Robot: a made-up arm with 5 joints. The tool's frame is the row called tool. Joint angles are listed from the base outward.
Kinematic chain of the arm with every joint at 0, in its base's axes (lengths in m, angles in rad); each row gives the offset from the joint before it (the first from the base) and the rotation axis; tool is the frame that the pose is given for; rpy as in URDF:
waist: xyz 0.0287 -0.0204 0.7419 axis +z
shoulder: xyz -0.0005 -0.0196 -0.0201 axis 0 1 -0.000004
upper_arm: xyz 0.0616 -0.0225 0.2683 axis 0 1 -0.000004
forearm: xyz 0.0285 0.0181 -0.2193 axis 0 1 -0.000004
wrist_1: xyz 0.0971 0.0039 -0.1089 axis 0 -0.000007 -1
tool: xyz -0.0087 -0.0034 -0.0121 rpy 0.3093 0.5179 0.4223
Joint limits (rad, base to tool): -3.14..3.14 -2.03..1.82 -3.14..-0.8 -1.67..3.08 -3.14..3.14
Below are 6 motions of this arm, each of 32 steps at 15 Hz.
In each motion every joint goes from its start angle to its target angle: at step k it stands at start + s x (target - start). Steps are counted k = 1, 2, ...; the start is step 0. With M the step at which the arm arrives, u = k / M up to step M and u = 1 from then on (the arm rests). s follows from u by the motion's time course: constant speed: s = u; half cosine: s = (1 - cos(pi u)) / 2; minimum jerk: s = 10 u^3 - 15 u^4 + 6 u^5.
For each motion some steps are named. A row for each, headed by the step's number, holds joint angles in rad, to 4 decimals.
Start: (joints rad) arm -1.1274 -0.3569 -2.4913 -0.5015 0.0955
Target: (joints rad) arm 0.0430 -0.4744 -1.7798 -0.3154 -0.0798
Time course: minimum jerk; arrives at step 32
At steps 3, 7, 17, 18, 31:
3: -1.1191 -0.3577 -2.4862 -0.5002 0.0943
7: -1.0416 -0.3655 -2.4391 -0.4879 0.0826
17: -0.4738 -0.4225 -2.0940 -0.3976 -0.0024
18: -0.4065 -0.4293 -2.0530 -0.3869 -0.0125
31: 0.0427 -0.4744 -1.7800 -0.3155 -0.0797

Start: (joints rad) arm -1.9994 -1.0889 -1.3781 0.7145 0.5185
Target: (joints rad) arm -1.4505 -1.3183 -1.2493 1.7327 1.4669
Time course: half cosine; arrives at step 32
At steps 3, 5, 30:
3: -1.9876 -1.0938 -1.3753 0.7364 0.5389
5: -1.9670 -1.1024 -1.3705 0.7746 0.5745
30: -1.4558 -1.3161 -1.2505 1.7229 1.4578

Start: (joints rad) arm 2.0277 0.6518 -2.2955 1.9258 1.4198
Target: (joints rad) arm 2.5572 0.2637 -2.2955 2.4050 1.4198
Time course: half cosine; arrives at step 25
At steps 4, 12, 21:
4: 2.0604 0.6278 -2.2955 1.9554 1.4198
12: 2.2758 0.4699 -2.2955 2.1504 1.4198
21: 2.5245 0.2877 -2.2955 2.3754 1.4198

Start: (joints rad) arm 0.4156 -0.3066 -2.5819 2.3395 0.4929
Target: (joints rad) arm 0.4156 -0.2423 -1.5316 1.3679 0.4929
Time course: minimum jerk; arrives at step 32
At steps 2, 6, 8, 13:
2: 0.4156 -0.3065 -2.5796 2.3373 0.4929
6: 0.4156 -0.3035 -2.5307 2.2921 0.4929
8: 0.4156 -0.2999 -2.4732 2.2389 0.4929
13: 0.4156 -0.2855 -2.2371 2.0205 0.4929

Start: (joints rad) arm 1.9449 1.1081 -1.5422 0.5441 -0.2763
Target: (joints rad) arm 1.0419 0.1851 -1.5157 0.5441 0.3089
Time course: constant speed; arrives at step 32
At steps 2, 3, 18, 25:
2: 1.8885 1.0504 -1.5405 0.5441 -0.2397
3: 1.8602 1.0216 -1.5397 0.5441 -0.2214
18: 1.4370 0.5889 -1.5273 0.5441 0.0529
25: 1.2394 0.3870 -1.5215 0.5441 0.1809

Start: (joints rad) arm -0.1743 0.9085 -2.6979 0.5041 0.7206
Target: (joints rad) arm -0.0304 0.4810 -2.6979 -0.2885 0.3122
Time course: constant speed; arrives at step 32
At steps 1, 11, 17, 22, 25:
1: -0.1698 0.8951 -2.6979 0.4793 0.7078
11: -0.1248 0.7615 -2.6979 0.2316 0.5802
17: -0.0979 0.6814 -2.6979 0.0830 0.5036
22: -0.0754 0.6146 -2.6979 -0.0408 0.4398
25: -0.0619 0.5745 -2.6979 -0.1151 0.4015

